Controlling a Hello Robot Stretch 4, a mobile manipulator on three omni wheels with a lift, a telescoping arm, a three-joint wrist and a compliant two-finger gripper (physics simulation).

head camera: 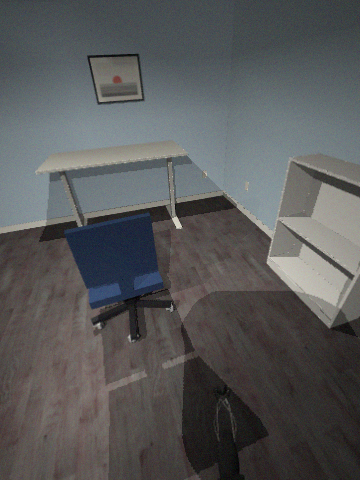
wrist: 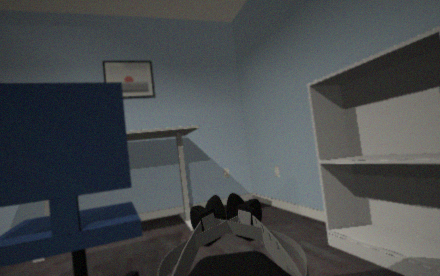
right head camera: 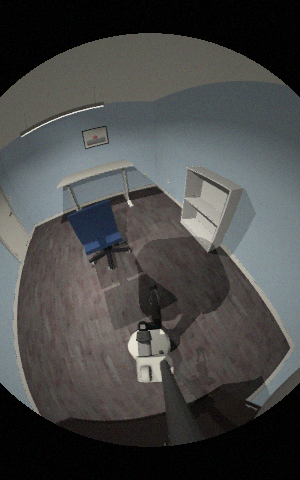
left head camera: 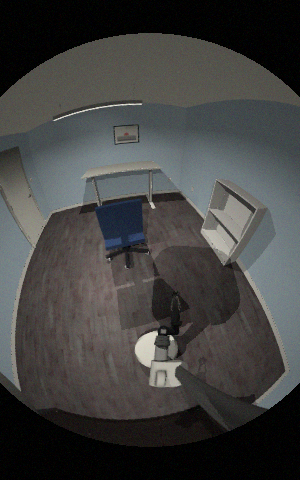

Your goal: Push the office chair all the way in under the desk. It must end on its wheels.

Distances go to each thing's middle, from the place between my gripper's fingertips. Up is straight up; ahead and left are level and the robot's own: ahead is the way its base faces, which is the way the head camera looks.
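I see that the office chair (head camera: 117, 260) is 6 cm above my hand, and that it is 63 cm to the left of my hand and 81 cm ahead of it.
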